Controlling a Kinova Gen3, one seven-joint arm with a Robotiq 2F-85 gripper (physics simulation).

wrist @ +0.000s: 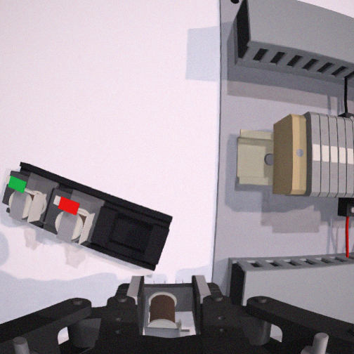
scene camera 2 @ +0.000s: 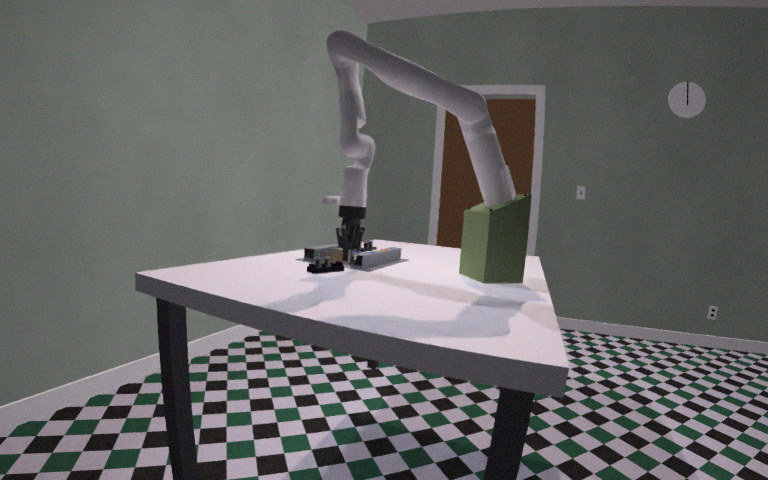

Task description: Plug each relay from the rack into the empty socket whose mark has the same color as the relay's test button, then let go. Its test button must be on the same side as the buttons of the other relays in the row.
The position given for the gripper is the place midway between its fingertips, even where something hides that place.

In view: the gripper (scene camera 2: 348,262), a relay (wrist: 168,308), a black rack (wrist: 133,233), a grey panel (wrist: 250,221) and a beige end block (wrist: 289,133).
The gripper shows as well in the wrist view (wrist: 167,290).
